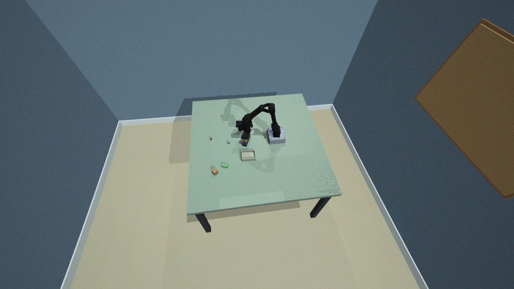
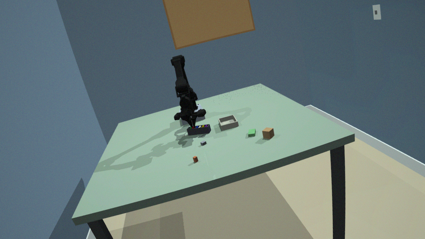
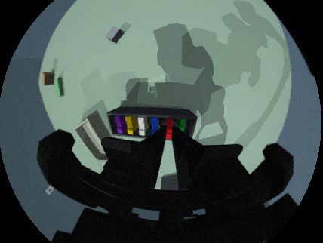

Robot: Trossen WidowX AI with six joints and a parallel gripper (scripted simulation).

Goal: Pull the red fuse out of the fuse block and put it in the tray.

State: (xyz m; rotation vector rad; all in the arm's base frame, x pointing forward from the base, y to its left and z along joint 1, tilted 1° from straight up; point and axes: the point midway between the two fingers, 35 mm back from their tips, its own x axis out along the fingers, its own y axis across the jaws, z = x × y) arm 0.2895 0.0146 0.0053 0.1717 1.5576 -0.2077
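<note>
Now: gripper tip 3 cm past the beige tray, 21 cm to the right of it and 3 cm above it. Also, from my gripper tip: orange block 36 cm ahead, 3 cm to the left, 3 cm below; red fuse 1 cm below; grey block 18 cm ahead, 6 cm to the left, 3 cm below.
</note>
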